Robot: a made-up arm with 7 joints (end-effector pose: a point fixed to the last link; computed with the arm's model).
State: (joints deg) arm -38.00 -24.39 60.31 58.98 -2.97 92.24 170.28
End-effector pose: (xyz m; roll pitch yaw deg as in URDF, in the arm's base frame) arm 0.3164 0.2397 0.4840 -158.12 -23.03 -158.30
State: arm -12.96 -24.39 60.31 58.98 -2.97 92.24 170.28
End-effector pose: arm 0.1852 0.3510 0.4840 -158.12 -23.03 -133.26
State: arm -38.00 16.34 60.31 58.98 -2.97 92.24 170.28
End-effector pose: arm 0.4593 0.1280 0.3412 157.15 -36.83 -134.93
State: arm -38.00 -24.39 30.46 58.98 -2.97 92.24 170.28
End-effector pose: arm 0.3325 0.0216 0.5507 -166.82 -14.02 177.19
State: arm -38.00 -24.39 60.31 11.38 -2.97 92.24 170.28
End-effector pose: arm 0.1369 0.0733 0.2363 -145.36 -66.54 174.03
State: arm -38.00 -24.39 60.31 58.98 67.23 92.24 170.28
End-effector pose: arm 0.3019 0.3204 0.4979 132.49 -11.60 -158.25
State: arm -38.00 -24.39 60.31 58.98 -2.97 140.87 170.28
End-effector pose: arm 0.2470 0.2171 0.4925 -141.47 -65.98 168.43
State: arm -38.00 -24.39 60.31 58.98 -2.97 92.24 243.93
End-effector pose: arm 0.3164 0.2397 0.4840 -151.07 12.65 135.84
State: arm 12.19 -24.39 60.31 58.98 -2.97 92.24 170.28
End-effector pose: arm 0.0184 0.3965 0.4840 -158.12 -23.03 -108.11
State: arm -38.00 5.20 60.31 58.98 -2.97 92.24 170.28
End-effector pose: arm 0.4288 0.1519 0.3926 170.64 -34.71 -142.84
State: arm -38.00 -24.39 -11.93 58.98 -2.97 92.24 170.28
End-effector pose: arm 0.1724 -0.2558 0.5709 176.47 -8.84 141.63
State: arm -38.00 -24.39 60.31 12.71 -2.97 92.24 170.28
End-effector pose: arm 0.1448 0.0778 0.2405 -146.65 -65.42 175.69
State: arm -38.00 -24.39 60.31 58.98 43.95 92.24 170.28
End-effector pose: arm 0.3028 0.2956 0.4825 155.05 -15.28 -156.63
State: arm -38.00 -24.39 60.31 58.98 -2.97 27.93 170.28
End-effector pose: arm 0.3638 0.2890 0.5498 -142.85 33.39 -128.21
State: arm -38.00 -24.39 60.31 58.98 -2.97 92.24 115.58
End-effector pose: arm 0.3164 0.2397 0.4840 171.93 -30.40 -96.89
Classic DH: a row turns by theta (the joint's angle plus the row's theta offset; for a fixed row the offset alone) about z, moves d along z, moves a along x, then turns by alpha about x. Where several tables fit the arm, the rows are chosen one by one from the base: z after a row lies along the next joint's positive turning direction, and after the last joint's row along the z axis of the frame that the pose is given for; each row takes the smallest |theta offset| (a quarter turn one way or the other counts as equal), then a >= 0, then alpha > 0; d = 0 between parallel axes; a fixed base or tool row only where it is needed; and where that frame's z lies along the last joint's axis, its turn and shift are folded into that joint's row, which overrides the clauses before.
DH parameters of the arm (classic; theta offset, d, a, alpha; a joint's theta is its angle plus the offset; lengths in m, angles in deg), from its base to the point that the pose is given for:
joint 1: 0 0.1683 0 -90
joint 2: 0 0 0 90
joint 3: 0 0.4561 0.0672 90
joint 4: 0 0 0.0858 90
joint 5: 0 0.379 0 90
joint 6: 0 0 0.055 -90
joint 7: 0 0.0702 0 0

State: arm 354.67 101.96 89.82 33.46 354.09 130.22 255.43
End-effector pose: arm 0.1607 0.2581 0.1292 104.42 -66.64 -12.75
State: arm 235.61 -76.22 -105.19 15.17 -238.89 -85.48 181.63
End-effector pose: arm -0.0472 0.2420 0.0938 -138.98 14.95 -144.11
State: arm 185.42 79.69 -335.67 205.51 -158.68 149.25 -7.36
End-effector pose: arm -0.6609 0.0599 0.4869 105.06 -40.60 96.90
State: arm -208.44 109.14 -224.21 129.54 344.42 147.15 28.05
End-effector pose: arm -0.7500 0.1228 0.1559 -90.11 -7.04 -111.80
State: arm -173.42 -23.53 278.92 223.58 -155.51 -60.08 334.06
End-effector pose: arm 0.3005 -0.1593 0.8291 0.28 9.73 97.05
